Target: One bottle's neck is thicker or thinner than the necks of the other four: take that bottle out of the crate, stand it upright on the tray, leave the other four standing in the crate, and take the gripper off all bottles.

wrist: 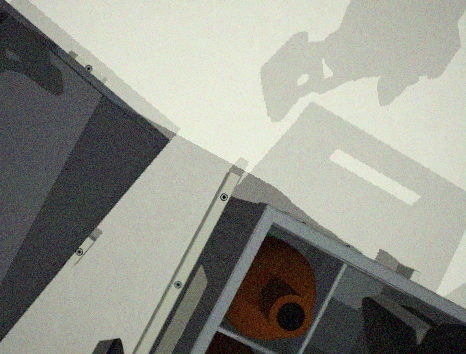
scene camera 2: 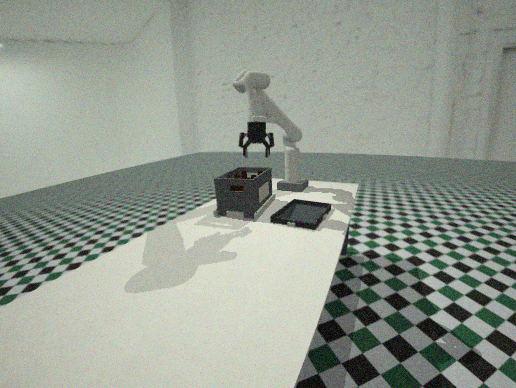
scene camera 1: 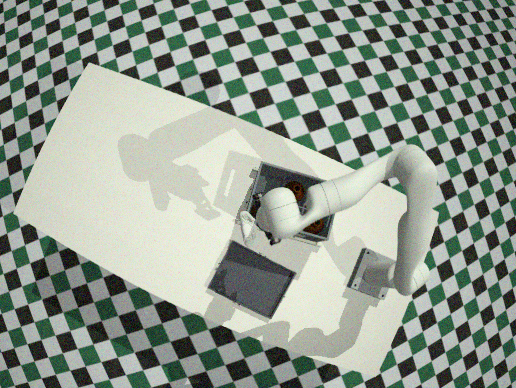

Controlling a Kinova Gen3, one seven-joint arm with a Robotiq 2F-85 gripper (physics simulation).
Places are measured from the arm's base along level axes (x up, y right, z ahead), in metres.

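Where they show: gripper, fingertip midpoint: (wrist: 247, 344) (scene camera 2: 256, 157); arm's base, origin of the base link: (scene camera 2: 292, 180) (scene camera 1: 374, 273).
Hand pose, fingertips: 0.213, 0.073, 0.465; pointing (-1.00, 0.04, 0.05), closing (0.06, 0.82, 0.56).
Each offset is from my fingertips to the top centre of the thing, as dx, dy, dz. "spot": to the spot under its first point. Level surfaces: height alone.
The grey crate {-0.084, +0.092, -0.088} (scene camera 1: 327, 236) (scene camera 2: 230, 201) (wrist: 236, 277) stands on the table with brown bottles in its compartments. Two bottles show plainly in scene camera 1, one bottle {-0.096, +0.135, -0.087} (scene camera 1: 295, 190) near the middle and another bottle {-0.096, +0.045, -0.177} (scene camera 1: 316, 226) at the lower right; the arm hides others. In the wrist view a bottle {-0.096, +0.047, -0.001} (wrist: 295, 270) stands in the corner compartment, and part of a second bottle {spot: -0.159, +0.040, -0.048} (wrist: 230, 345) shows beside it. I cannot compare the neck widths. The dark tray {spot: -0.253, -0.210, -0.028} (scene camera 1: 250, 285) (scene camera 2: 302, 212) (wrist: 40, 150) is empty. My gripper (scene camera 2: 256, 154) (wrist: 242, 332) is open and empty, above the crate.
The white arm (scene camera 1: 345, 192) (scene camera 2: 272, 112) reaches over the crate from its base (scene camera 1: 367, 275) (scene camera 2: 292, 185). The tray lies beside the crate, with a narrow gap between them. The crate walls stand much higher than the low tray rim. Arm shadows cross the white table {dx -0.259} (scene camera 1: 90, 170) (scene camera 2: 200, 325).
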